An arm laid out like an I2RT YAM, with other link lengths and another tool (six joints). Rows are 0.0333 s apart.
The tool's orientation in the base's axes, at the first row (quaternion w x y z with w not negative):
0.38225, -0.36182, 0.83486, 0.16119
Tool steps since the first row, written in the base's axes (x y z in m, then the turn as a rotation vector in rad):
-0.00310, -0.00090, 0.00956, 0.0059, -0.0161, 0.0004
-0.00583, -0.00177, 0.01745, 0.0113, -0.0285, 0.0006
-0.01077, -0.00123, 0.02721, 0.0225, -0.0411, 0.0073
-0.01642, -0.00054, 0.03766, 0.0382, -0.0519, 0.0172
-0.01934, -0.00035, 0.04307, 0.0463, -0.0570, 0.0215
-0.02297, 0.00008, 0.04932, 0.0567, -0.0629, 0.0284
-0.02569, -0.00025, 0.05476, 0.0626, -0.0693, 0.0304
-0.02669, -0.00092, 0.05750, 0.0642, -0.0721, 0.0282
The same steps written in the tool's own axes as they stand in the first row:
-0.00540, 0.00157, -0.00838, 0.0048, -0.0153, -0.0060
-0.00972, 0.00290, -0.01545, 0.0082, -0.0278, -0.0101
-0.01515, 0.00679, -0.02413, 0.0042, -0.0446, -0.0155
-0.02085, 0.01129, -0.03356, -0.0051, -0.0635, -0.0197
-0.02372, 0.01351, -0.03852, -0.0095, -0.0730, -0.0211
-0.02703, 0.01639, -0.04428, -0.0165, -0.0846, -0.0234
-0.02976, 0.01811, -0.04945, -0.0175, -0.0933, -0.0251
-0.03106, 0.01835, -0.05213, -0.0152, -0.0964, -0.0244

